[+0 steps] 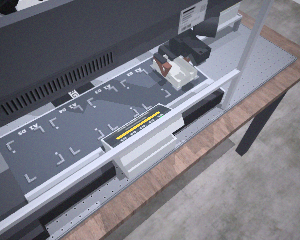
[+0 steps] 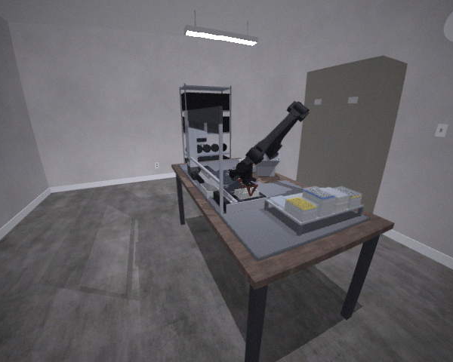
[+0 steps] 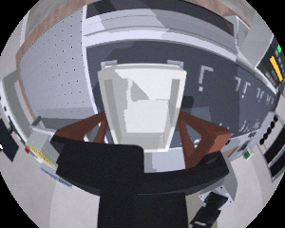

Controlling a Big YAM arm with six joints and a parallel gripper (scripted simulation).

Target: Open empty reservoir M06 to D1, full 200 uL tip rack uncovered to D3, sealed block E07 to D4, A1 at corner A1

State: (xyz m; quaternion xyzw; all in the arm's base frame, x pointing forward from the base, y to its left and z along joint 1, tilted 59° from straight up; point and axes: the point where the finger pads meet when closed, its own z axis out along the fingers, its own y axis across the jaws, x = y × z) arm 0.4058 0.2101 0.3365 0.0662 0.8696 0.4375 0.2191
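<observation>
My gripper is now 1 cm above the white one-well reservoir. Also, from my hand: clear flat plate 18 cm to the left, 13 cm behind; then upright post 18 cm ahead, 16 cm above, 8 cm to the left; then shelf 30 cm behind, 23 cm to the left, 2 cm below.
</observation>
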